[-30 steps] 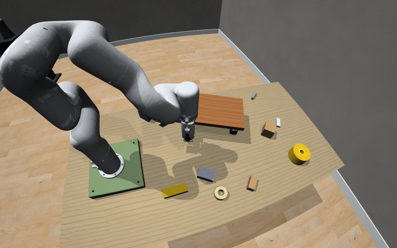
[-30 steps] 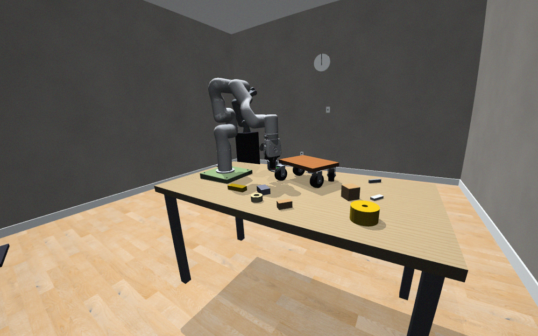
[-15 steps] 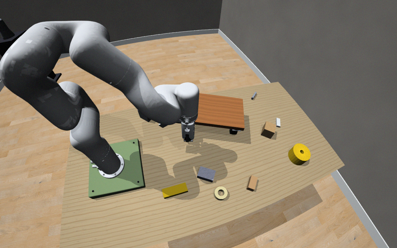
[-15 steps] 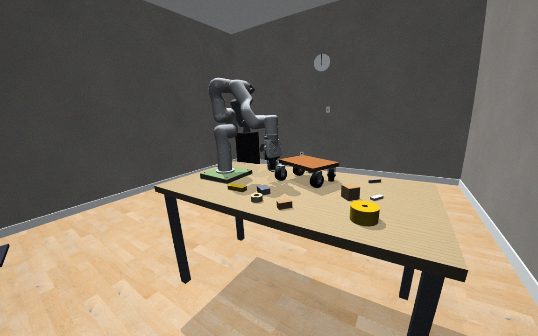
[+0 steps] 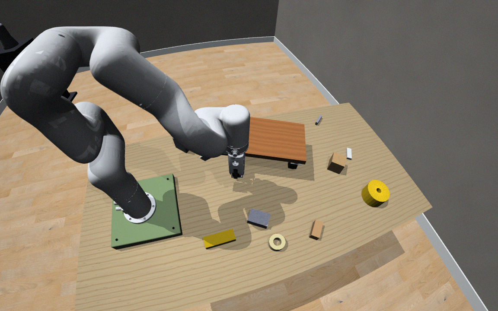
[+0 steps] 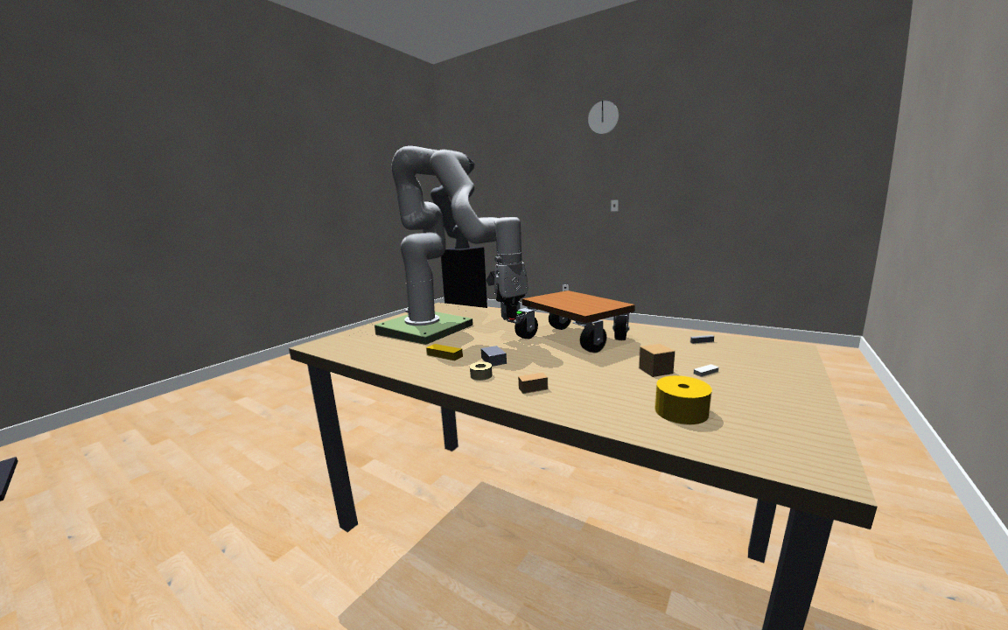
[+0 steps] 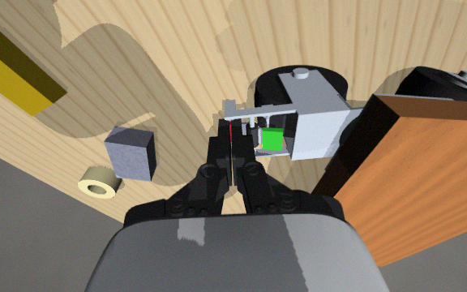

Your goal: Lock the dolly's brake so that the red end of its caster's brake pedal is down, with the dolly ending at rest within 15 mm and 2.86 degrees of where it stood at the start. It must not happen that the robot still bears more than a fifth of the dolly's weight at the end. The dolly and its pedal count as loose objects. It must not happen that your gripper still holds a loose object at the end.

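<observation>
Now: hand 2 cm to the right of the brake pedal and 2 cm above it. Round my hand: grey cube (23 cm to the left, 22 cm behind, 7 cm below); yellow bar (21 cm to the right, 9 cm below, 8 cm behind); grey block (15 cm to the right, 9 cm below, 7 cm ahead).
</observation>
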